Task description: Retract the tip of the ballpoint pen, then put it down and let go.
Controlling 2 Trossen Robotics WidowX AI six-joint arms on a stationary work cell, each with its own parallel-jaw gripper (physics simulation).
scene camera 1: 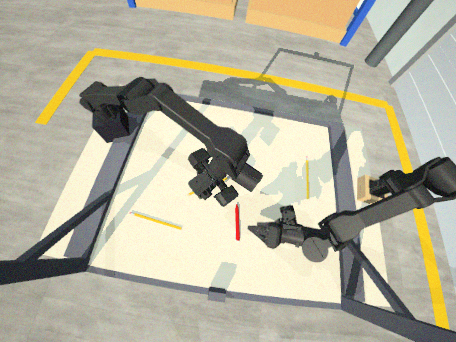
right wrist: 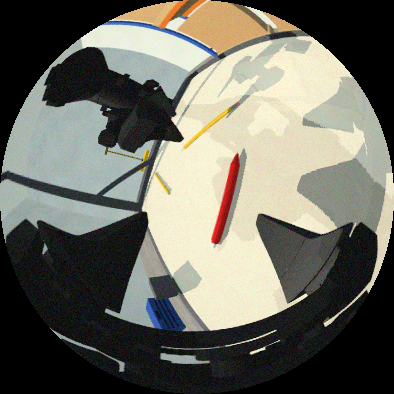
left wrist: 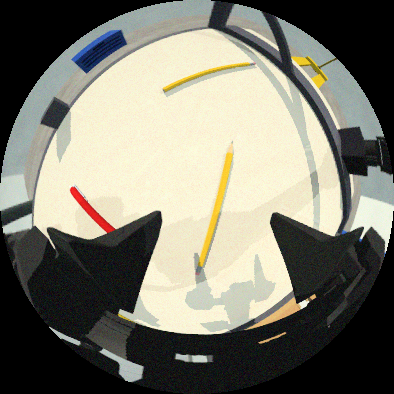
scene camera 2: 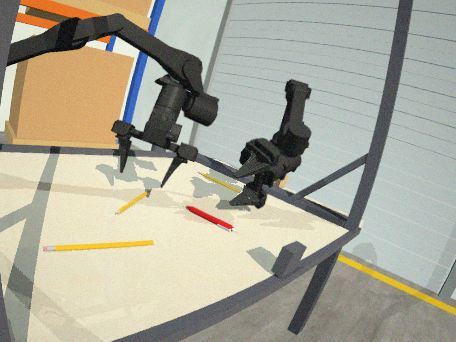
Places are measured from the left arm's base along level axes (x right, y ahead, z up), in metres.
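Pixels of known places: left gripper, fingertip midpoint: (right wrist: 177, 125) (left wrist: 219, 217) (scene camera 2: 140, 180); right gripper, fingertip midpoint: (scene camera 1: 252, 225) (right wrist: 204, 218) (scene camera 2: 232, 191); left arm's base, link origin: (scene camera 1: 106, 114); right arm's base, link origin: (scene camera 1: 376, 189).
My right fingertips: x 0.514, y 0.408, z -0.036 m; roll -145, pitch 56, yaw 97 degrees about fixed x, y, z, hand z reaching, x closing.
Ahead of a thing's pixels: the offset from my right fingertips to its middle. Level surfaces: height alone.
A red ballpoint pen {dx -0.028, dy -0.034, dz -0.065 m} (scene camera 1: 237, 222) (scene camera 2: 210, 218) (left wrist: 90, 207) (right wrist: 227, 197) lies flat on the pale table {dz -0.071 m} (scene camera 1: 200, 265) (scene camera 2: 175, 290). One end tapers to a red cone; in the right wrist view no thin point stands out clearly beyond it. A left finger hides part of the pen in the left wrist view. My right gripper (scene camera 1: 250, 228) (scene camera 2: 233, 190) (right wrist: 204, 218) is open and empty, above and apart from the pen, at its right in scene camera 1. My left gripper (scene camera 1: 212, 177) (scene camera 2: 142, 179) (left wrist: 219, 217) is open and empty, raised above the table.
One yellow pencil {dx -0.183, dy -0.097, dz -0.067 m} (scene camera 1: 191, 193) (scene camera 2: 132, 202) (left wrist: 218, 197) (right wrist: 209, 127) lies below my left gripper. Another pencil {dx -0.107, dy -0.305, dz -0.067 m} (scene camera 1: 156, 221) (scene camera 2: 100, 245) (left wrist: 207, 72) lies at the left in scene camera 1, and a third pencil {dx -0.121, dy +0.300, dz -0.067 m} (scene camera 1: 307, 177) (scene camera 2: 220, 182) at the right. A dark block {dx +0.160, dy -0.159, dz -0.039 m} (scene camera 1: 217, 294) (scene camera 2: 289, 259) stands at the table edge.
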